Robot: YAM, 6 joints.
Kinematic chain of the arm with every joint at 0, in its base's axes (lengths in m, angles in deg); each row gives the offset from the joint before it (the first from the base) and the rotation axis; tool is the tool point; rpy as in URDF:
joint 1: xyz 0 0 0.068 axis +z
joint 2: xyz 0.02 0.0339 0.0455 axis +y
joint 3: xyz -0.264 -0.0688 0 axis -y
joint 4: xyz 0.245 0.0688 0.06 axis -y
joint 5: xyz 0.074 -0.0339 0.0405 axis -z
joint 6: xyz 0.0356 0 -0.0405 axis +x
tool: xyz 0 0 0 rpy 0 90 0
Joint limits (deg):
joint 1: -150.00..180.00
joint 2: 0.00..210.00
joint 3: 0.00..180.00
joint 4: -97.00..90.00
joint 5: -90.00..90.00
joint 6: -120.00..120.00
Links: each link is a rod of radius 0.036 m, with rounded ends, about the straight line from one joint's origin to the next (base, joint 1, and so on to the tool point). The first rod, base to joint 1, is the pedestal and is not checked.
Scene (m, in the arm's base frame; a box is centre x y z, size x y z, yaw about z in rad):
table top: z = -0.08
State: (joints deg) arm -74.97 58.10 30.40 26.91 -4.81 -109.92
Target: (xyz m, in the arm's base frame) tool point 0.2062 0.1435 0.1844
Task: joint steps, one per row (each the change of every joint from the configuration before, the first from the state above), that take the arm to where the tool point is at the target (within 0.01 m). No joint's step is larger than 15 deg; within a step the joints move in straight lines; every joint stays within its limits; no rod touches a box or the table.
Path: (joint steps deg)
1: 13.40 1.82 -0.63 -0.31 -1.72 0.00
2: 13.41 1.82 -0.62 -0.31 -1.72 0.00
3: 13.40 1.82 -0.63 -0.30 -1.71 0.00
4: 13.40 1.83 -0.63 -0.31 -1.72 0.00
5: 13.40 1.82 -0.62 -0.31 -1.72 0.00
6: 13.41 1.82 -0.63 -0.31 -1.72 0.00
7: 13.40 1.82 -0.62 -0.31 -1.72 0.00
8: 13.40 1.82 -0.63 -0.30 -1.71 0.00

